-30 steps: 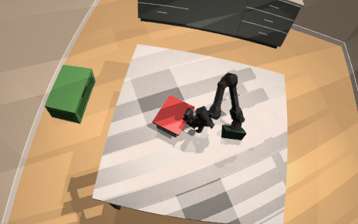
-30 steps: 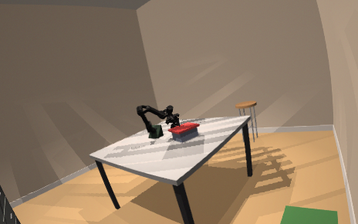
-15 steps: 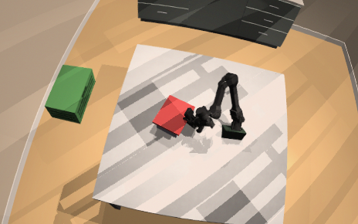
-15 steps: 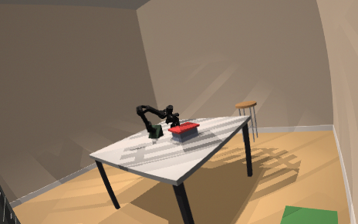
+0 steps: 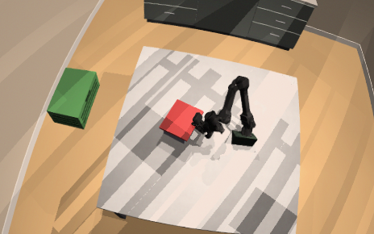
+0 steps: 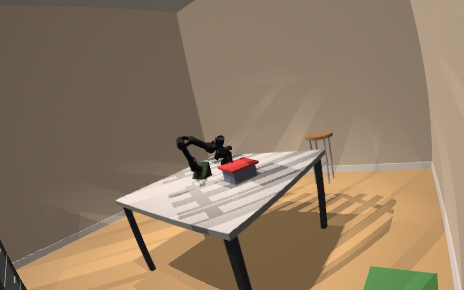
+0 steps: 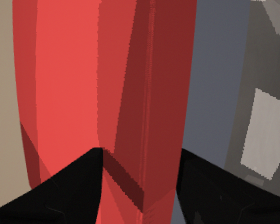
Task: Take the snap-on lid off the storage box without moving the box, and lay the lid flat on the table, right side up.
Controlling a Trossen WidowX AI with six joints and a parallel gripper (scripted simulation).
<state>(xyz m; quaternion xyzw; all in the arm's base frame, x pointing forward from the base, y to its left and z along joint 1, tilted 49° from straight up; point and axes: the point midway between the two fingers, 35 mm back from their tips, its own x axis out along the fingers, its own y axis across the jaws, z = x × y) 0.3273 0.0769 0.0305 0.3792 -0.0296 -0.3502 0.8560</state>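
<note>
My gripper tip is now 7 cm short of the red lid and 2 cm to the left of it. From my gripper tip the other things lie so: grey storage box 7 cm ahead, 2 cm to the right, 5 cm below.
</note>
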